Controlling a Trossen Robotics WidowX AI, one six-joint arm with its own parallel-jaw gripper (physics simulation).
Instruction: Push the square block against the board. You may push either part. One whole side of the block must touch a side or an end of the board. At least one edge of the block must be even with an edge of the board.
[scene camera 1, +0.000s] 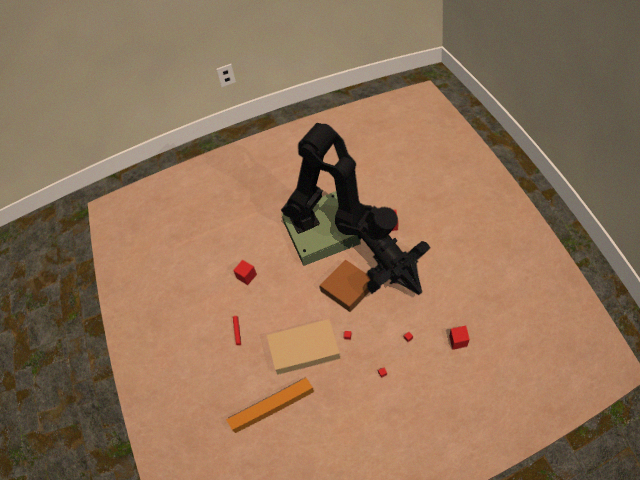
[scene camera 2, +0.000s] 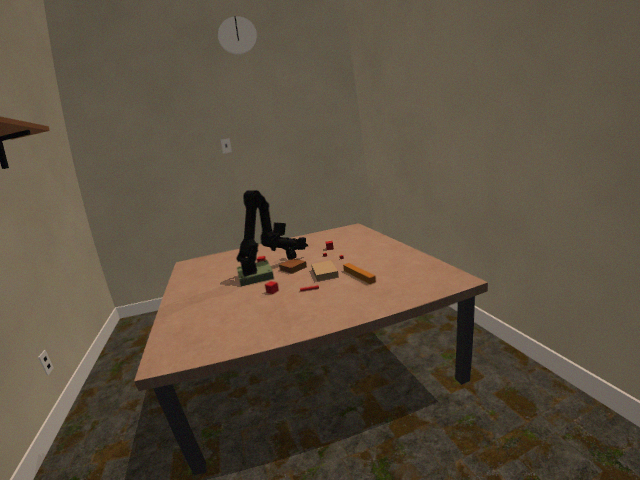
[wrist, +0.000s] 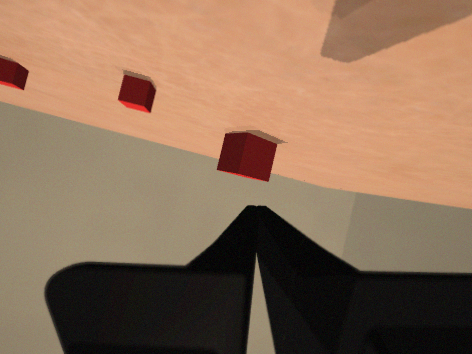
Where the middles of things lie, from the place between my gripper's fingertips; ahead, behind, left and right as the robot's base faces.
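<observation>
Brown square block (scene camera 1: 347, 285): my gripper 13 cm past it, 14 cm to the left of it, 4 cm above it. Orange board (scene camera 1: 301, 389): 10 cm ahead of my hand, 44 cm to the right of it, 4 cm below it.
</observation>
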